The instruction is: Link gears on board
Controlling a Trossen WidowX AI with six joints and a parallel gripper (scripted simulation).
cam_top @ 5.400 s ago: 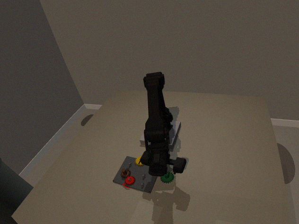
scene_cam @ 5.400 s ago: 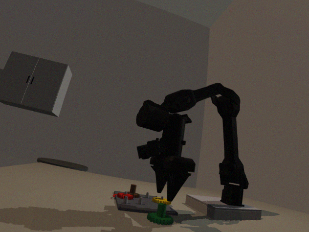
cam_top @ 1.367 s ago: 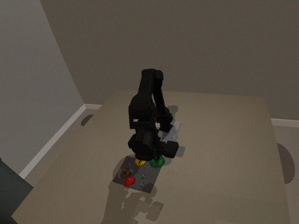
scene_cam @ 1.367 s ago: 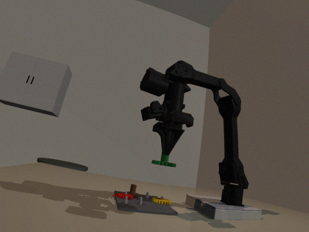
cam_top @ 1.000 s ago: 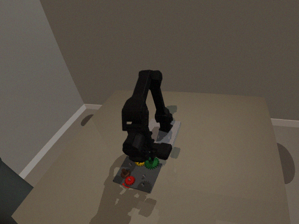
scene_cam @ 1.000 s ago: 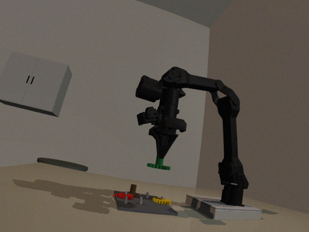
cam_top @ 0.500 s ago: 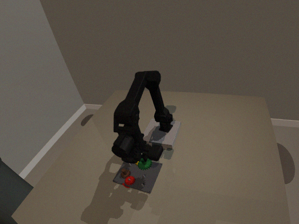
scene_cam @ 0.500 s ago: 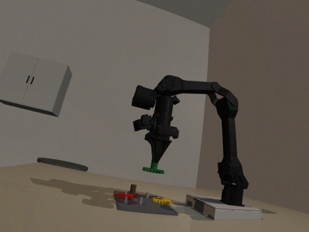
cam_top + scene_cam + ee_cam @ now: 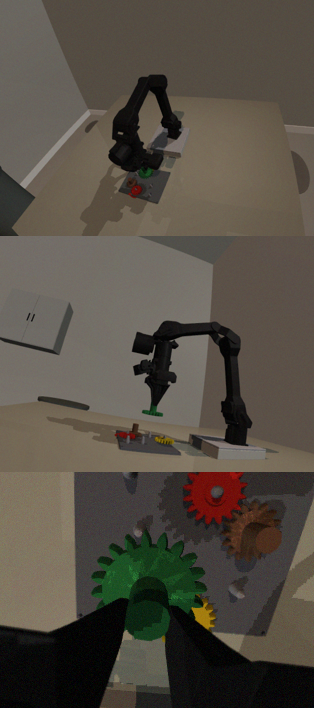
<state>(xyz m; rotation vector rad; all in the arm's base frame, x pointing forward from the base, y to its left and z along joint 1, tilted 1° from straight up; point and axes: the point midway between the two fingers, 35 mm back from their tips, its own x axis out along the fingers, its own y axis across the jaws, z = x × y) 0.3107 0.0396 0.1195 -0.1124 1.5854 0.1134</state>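
My gripper tip is 10 cm above the brown gear, 8 cm to the left of it and 5 cm short of it. The rest, counted from my gripper tip: yellow gear 11 cm below, 6 cm behind, 5 cm to the right; red gear 11 cm below, 7 cm ahead, 4 cm to the right; green gear 1 cm below.
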